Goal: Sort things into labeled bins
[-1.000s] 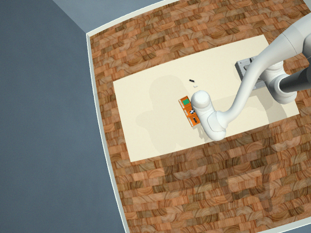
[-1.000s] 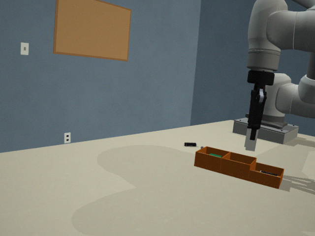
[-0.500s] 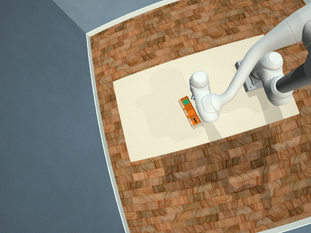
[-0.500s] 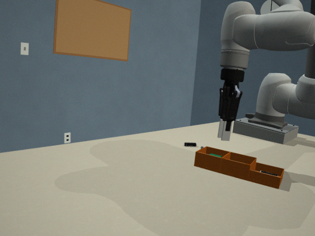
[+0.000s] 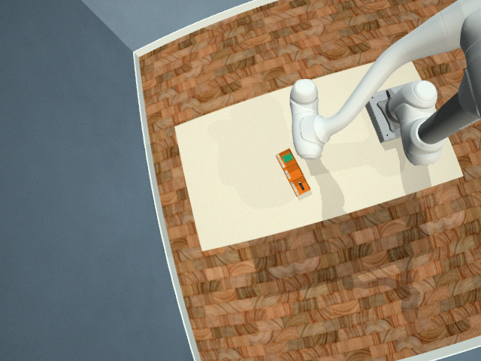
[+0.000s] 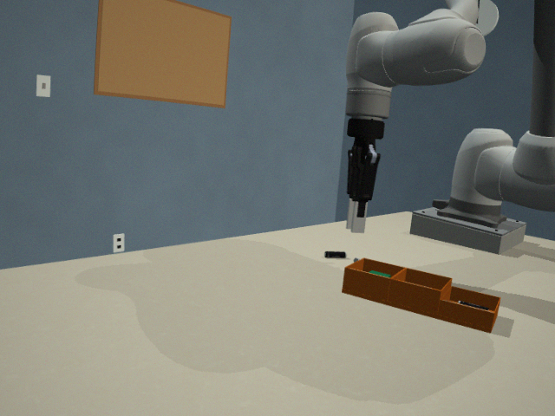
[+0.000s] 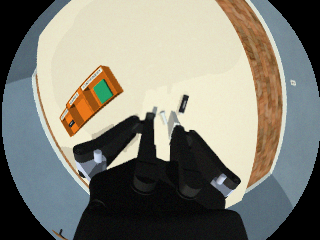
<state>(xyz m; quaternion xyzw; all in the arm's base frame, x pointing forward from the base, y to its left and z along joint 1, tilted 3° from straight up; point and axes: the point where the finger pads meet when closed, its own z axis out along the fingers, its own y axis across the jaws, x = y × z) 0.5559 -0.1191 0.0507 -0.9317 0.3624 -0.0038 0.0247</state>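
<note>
The black piece is 100 mm below my hand, 50 mm to the right of it and 20 mm behind it. Also, from my hand: green flat thing (110 mm to the left, 110 mm ahead, 80 mm below); tiny pale thing (100 mm below, 20 mm behind, 10 mm to the left); white thing (120 mm ahead, 110 mm to the left, 90 mm below).
</note>
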